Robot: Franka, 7 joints.
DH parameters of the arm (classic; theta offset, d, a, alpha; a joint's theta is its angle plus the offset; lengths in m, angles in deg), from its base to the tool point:
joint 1: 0 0.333 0 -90
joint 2: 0 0 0 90
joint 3: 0 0.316 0.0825 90
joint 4: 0 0 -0.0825 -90
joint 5: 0 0.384 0 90
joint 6: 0 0 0.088 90
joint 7: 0 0.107 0 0
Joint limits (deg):
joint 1: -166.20..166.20
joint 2: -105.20..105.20
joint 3: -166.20..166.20
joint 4: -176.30..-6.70
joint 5: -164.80..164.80
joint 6: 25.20..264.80
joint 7: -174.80..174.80
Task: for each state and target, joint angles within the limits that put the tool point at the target. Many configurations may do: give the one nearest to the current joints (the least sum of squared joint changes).
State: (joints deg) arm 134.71 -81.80 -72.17 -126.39 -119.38 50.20 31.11
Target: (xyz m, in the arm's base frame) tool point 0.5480 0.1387 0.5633
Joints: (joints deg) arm 132.70 -75.70 -60.11 -112.28 -125.96 54.52 31.11
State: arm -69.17 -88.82 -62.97 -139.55 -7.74 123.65 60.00
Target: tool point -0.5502 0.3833 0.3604
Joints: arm -98.41 -102.64 -81.05 -100.56 -8.41 133.74 60.00
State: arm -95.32 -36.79 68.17 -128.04 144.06 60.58 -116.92
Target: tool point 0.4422 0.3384 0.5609
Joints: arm -72.03 -43.46 78.39 -119.14 142.59 53.96 -116.92
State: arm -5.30 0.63 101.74 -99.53 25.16 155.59 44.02
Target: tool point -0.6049 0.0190 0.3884
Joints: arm 35.19 -11.95 142.35 -118.23 24.44 146.94 44.02
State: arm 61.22 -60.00 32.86 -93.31 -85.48 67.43 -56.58
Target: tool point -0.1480 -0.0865 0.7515
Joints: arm 69.05 -89.31 31.97 -123.88 -70.15 45.21 -56.58
